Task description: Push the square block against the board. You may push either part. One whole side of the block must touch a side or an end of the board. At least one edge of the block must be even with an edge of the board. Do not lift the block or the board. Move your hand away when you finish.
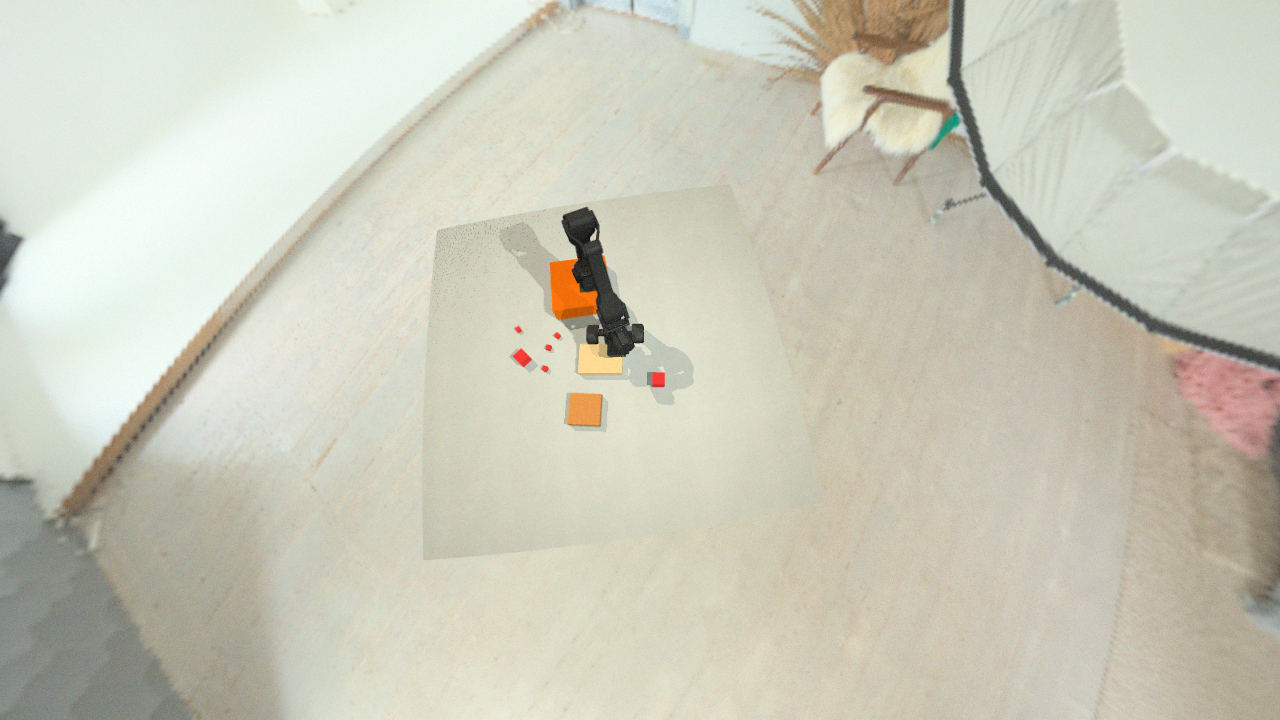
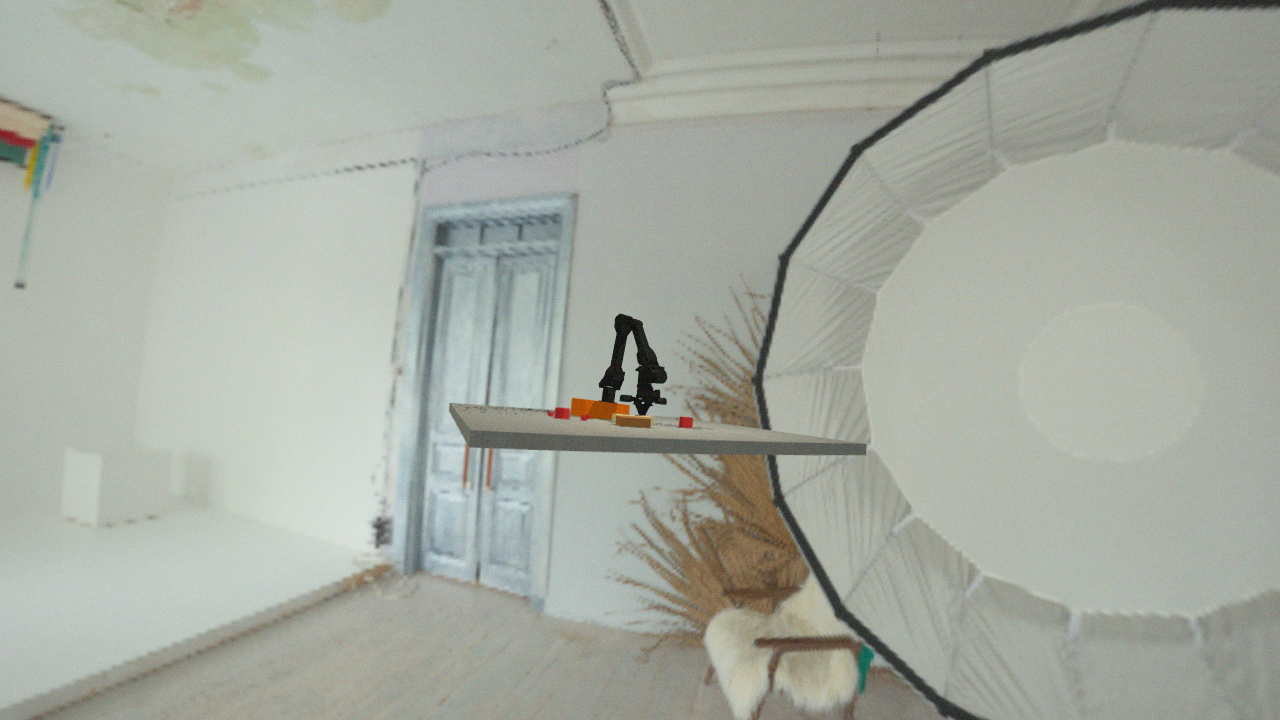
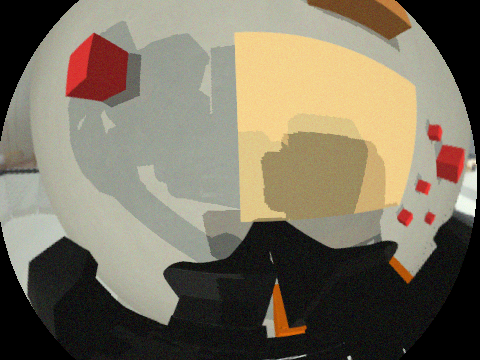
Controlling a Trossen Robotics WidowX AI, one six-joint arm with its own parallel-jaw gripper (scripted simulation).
Path:
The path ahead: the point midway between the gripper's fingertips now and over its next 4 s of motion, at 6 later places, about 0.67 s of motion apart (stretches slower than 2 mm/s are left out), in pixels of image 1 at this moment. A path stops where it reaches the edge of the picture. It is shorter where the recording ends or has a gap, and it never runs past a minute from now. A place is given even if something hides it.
My gripper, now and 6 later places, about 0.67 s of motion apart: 617,343; 618,341; 618,333; 619,332; 624,345; 629,357; 628,363

